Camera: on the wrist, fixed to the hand. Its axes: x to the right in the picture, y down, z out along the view.
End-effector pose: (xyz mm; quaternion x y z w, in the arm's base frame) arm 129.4 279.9 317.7 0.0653 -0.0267 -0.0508 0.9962
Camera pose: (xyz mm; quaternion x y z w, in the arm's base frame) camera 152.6 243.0 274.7 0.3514 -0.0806 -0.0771 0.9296
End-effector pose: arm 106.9 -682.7 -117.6 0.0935 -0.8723 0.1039 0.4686
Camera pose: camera 135.1 -712.0 -71.8 0.2597 -0.8197 0.3336 0.3865
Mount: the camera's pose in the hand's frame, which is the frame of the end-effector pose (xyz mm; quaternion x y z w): 24.9 -39.8 -39.3 0.2914 -0.0427 -0.0337 0.9550
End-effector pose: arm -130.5 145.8 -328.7 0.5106 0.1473 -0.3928 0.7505
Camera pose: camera -136.7 162.8 -387.2 0.6846 0.0114 -0.4652 0.5610
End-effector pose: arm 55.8 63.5 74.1 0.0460 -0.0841 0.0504 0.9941
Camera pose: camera 90.9 30.3 36.5 0.3386 -0.1065 0.0372 0.9341
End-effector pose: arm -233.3 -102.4 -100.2 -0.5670 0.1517 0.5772 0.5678
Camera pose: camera -174.3 -110.2 -114.4 -0.3565 0.2697 0.5121 0.7334
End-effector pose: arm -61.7 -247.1 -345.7 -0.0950 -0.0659 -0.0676 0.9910
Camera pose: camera -38.4 -296.6 -373.2 0.1974 -0.1282 -0.0747 0.9690
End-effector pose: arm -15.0 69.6 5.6 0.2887 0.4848 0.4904 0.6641
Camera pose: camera -35.4 75.2 -51.8 0.4739 0.5873 0.2924 0.5874
